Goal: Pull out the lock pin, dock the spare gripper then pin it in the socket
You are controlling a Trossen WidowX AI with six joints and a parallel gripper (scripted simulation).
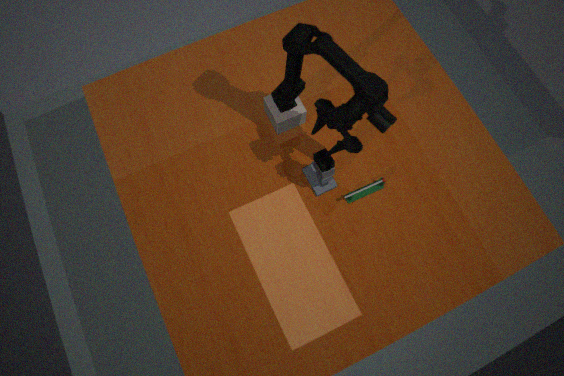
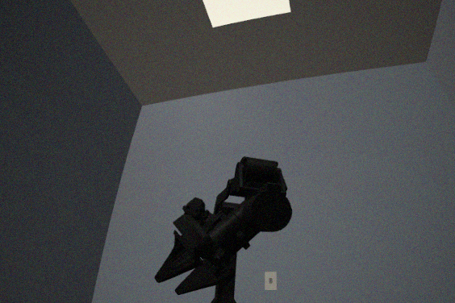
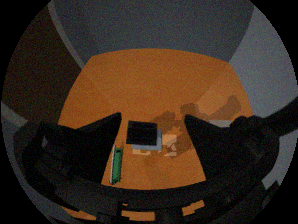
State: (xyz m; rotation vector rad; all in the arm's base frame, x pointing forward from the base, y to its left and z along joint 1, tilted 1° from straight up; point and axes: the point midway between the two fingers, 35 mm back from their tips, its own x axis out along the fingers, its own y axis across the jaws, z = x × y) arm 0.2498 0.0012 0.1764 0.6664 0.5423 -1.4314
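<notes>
Now: the flat green strip 22 cm below my gripper tip, 14 cm ahead of it and 12 cm to the left of it. Also, from my gripper tip: spare gripper: 12 cm below, 3 cm ahead, 1 cm to the left; then grey mount: 19 cm below, 3 cm ahead, 1 cm to the left.
</notes>
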